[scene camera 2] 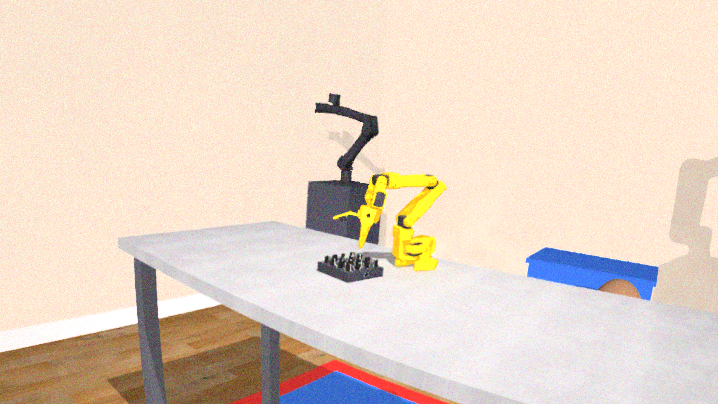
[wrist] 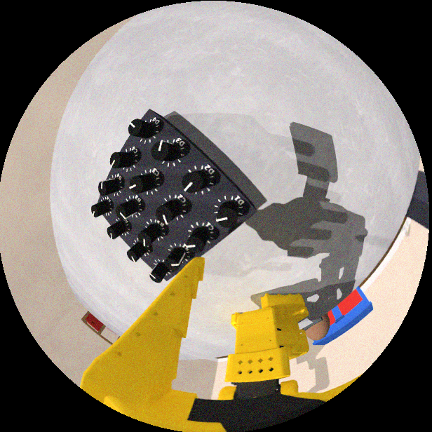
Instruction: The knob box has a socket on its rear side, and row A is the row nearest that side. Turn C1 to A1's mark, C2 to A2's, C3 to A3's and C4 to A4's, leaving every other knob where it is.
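Frame: origin at the arm's base, x ahead, y left, z up, level; metres.
Where they show: end effector, tool point: (scene camera 2: pixel 360 246); arm's base, origin of the base link: (scene camera 2: pixel 411 266).
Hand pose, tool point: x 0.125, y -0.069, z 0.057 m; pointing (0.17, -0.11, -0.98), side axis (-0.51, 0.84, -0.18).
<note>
Each offset is from my tool point to the top centre of the thing. Level surfaces: height alone.
The dark knob box @[dx +0.050, dy +0.012, dz -0.018 m] (scene camera 2: pixel 332 272) (wrist: pixel 210 197) lies on the table; its socket @[dx +0.059, dy +0.064, dz -0.042 m] (scene camera 2: pixel 366 274) shows small in the scene view. In the wrist view, C1 (wrist: pixel 201 234) has its white line to the left, C2 (wrist: pixel 172 210) downward, C3 (wrist: pixel 146 183) left and slightly down, C4 (wrist: pixel 124 159) down-left. A1 (wrist: pixel 160 271), A2 (wrist: pixel 139 251), A3 (wrist: pixel 120 228) and A4 (wrist: pixel 102 208) show at the lower left, their marks mostly foreshortened. My gripper (scene camera 2: pixel 347 232) is fully open and empty above the box; its notched jaw (wrist: pixel 160 320) ends near B1 in the wrist view.
The other knobs, such as D1 (wrist: pixel 230 212) and B1 (wrist: pixel 179 256), stand close around. The grey table @[dz -0.057 m] (scene camera 2: pixel 451 311) (wrist: pixel 225 65) carries the box and my arm base (scene camera 2: pixel 414 251). A black arm (scene camera 2: pixel 359 140) stands on a dark block (scene camera 2: pixel 328 208) behind. A blue bench (scene camera 2: pixel 592 263) is at the right.
</note>
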